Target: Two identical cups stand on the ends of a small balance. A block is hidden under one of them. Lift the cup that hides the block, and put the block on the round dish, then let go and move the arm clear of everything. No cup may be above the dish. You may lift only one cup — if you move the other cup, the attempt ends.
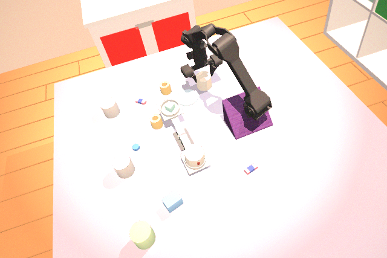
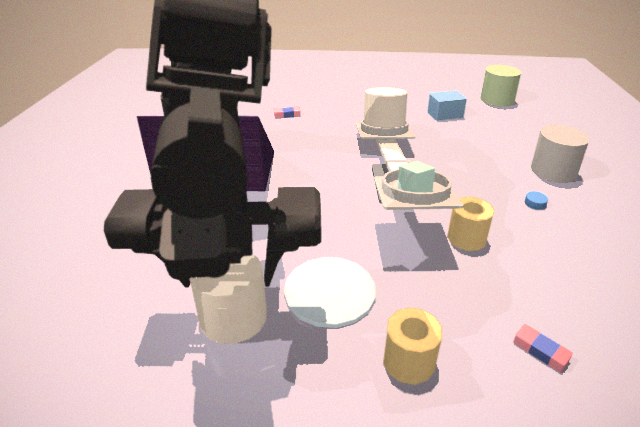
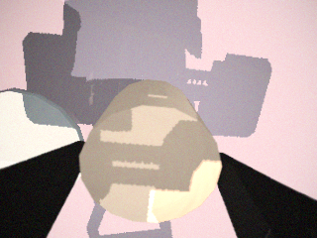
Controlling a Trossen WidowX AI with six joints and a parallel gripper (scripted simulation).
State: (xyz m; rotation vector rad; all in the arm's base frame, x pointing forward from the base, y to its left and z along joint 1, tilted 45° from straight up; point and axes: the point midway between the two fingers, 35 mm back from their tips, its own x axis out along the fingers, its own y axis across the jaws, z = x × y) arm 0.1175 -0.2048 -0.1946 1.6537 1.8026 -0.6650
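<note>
Now: gripper tip 2 cm to the left of the cream cup and 1 cm above it. From my gripper tip the other things lie so: green block: 20 cm ahead, 14 cm to the left, 4 cm above; then round dish: 10 cm ahead, 4 cm to the left, 4 cm below; then balance: 19 cm ahead, 27 cm to the left, 1 cm below.
</note>
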